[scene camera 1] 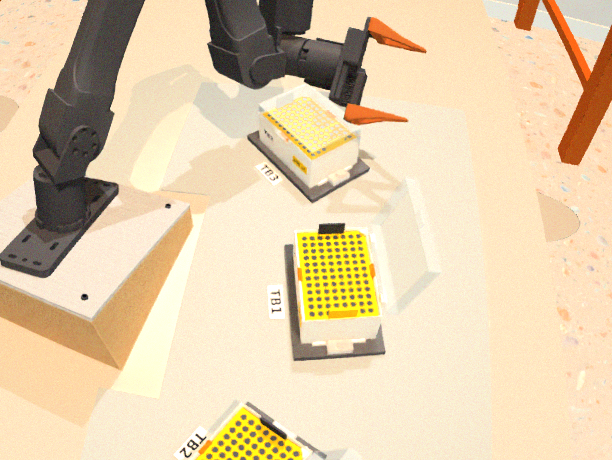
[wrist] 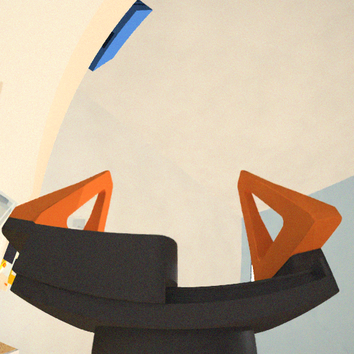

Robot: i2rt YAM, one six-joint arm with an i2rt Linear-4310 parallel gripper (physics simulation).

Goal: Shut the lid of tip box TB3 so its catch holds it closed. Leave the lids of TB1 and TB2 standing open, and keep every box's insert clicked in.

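Where they show: gripper, fingertip midpoint: [scene camera 1: 417, 85]; arm's base, origin of the base link: [scene camera 1: 63, 224].
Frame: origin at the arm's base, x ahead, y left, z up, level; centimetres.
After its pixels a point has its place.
Tip box TB3 [scene camera 1: 285, 152] {x 22.8, y 21.9, z -5.0 cm} stands on a dark base at the back. Its clear lid [scene camera 1: 280, 101] {x 20.8, y 27.3, z -0.4 cm} lies down over the yellow insert, which shows through it; whether the catch holds cannot be told. My gripper [scene camera 1: 416, 85] {x 38.8, y 26.0, z 7.1 cm} [wrist: 174, 177] is open and empty, its fingers wide apart. It is above and to the right of TB3, with the lower finger near the lid's right side in the scene view. Tip box TB1 [scene camera 1: 340, 330] {x 34.3, y -3.6, z -4.7 cm} has its clear lid [scene camera 1: 410, 245] {x 40.0, y 4.0, z 2.5 cm} standing open and its yellow insert [scene camera 1: 337, 275] {x 32.9, y 2.0, z -2.5 cm} level. TB2's insert [scene camera 1: 255, 440] {x 28.3, y -18.5, z -2.5 cm} is partly cut off at the bottom; its lid [scene camera 1: 345, 455] {x 36.4, y -20.7, z 6.4 cm} barely shows.
TB1 stands in front of TB3, its open lid leaning out to the right. The arm's wooden base block [scene camera 1: 145, 290] {x 11.8, y -3.7, z -4.4 cm} is at the left. Orange frame posts [scene camera 1: 585, 110] stand at the right, off the table. A blue object [wrist: 125, 37] shows at the wrist view's top left.
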